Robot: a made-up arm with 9 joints. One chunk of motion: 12 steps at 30 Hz.
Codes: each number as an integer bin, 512 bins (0 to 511) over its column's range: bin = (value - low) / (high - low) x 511, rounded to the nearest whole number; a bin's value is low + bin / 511 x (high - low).
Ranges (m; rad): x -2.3..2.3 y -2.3..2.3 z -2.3..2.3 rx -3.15..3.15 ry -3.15..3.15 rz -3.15..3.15
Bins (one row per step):
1: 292 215 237 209 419 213
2: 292 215 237 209 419 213
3: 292 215 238 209 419 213
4: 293 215 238 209 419 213
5: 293 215 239 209 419 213
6: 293 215 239 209 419 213
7: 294 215 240 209 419 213
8: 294 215 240 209 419 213
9: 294 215 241 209 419 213
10: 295 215 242 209 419 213
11: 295 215 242 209 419 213
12: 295 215 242 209 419 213
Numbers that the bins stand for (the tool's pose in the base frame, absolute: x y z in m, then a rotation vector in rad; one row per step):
1: 0.3286 -0.3646 -0.1665 -0.5733 2.0158 -0.5240
2: 0.3286 -0.3646 -0.1665 -0.5733 2.0158 -0.5240
3: 0.3286 -0.3646 -0.1575 -0.5733 2.0158 -0.5240
4: 0.3376 -0.3646 -0.1575 -0.5733 2.0158 -0.5240
5: 0.3376 -0.3646 -0.1485 -0.5733 2.0158 -0.5240
6: 0.3376 -0.3646 -0.1485 -0.5733 2.0158 -0.5240
7: 0.3466 -0.3646 -0.1395 -0.5733 2.0158 -0.5240
8: 0.3466 -0.3646 -0.1395 -0.5733 2.0158 -0.5240
9: 0.3466 -0.3646 -0.1305 -0.5733 2.0158 -0.5240
10: 0.3556 -0.3646 -0.1215 -0.5733 2.0158 -0.5240
11: 0.3556 -0.3646 -0.1215 -0.5733 2.0158 -0.5240
12: 0.3556 -0.3646 -0.1215 -0.5733 2.0158 -0.5240

